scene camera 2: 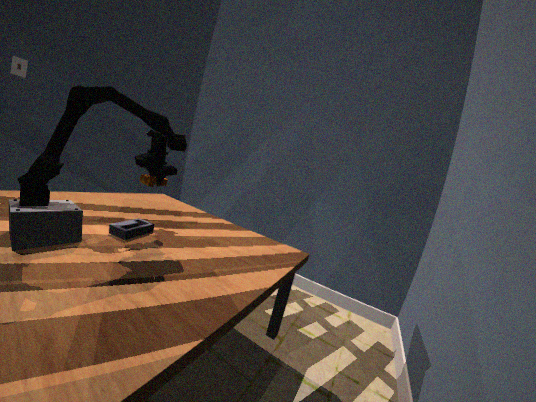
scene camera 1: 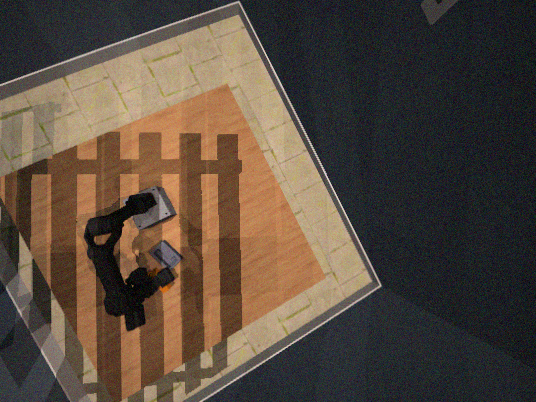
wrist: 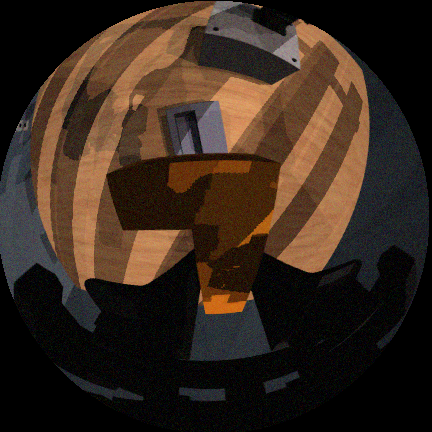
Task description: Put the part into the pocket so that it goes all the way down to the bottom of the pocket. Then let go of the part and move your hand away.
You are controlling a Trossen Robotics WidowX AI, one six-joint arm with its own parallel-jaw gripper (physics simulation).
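Frame: origin at the arm's base, x ahead, y left, z up, level; millimetres.
Seen in the pictures: gripper, fingertip midpoint: (scene camera 2: 155, 184) (wrist: 221, 249); arm's base, origin of the base link: (scene camera 2: 33, 203) (scene camera 1: 147, 201).
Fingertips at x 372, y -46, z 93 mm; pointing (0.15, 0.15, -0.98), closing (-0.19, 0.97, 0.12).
Offsets run from my fingertips to a thing's top centre. Level surfaces: height alone.
The orange L-shaped part @[dx -9, dy -19, dz +39 mm] (scene camera 1: 166, 288) (scene camera 2: 148, 180) (wrist: 235, 200) is held up in the air above the table. My gripper (scene camera 2: 158, 183) (wrist: 221, 249) is shut on the part's narrow leg, and its wide end reaches out to the left in the wrist view. The grey block with the pocket @[dx -83, dy -18, dz -162 mm] (scene camera 1: 167, 254) (scene camera 2: 131, 229) (wrist: 214, 127) lies on the table, lower than the part and apart from it. The pocket is a dark slot in the block's top. In the wrist view the part hides the block's near edge.
The grey box under the arm's base (scene camera 1: 162, 207) (scene camera 2: 46, 227) (wrist: 245, 55) stands on the wooden table @[dz -198 mm] (scene camera 1: 270, 220) (scene camera 2: 220, 240) (wrist: 320, 200) near the pocket block. Striped shadows cross the table top. A table corner and leg (scene camera 2: 281, 305) show in scene camera 2.
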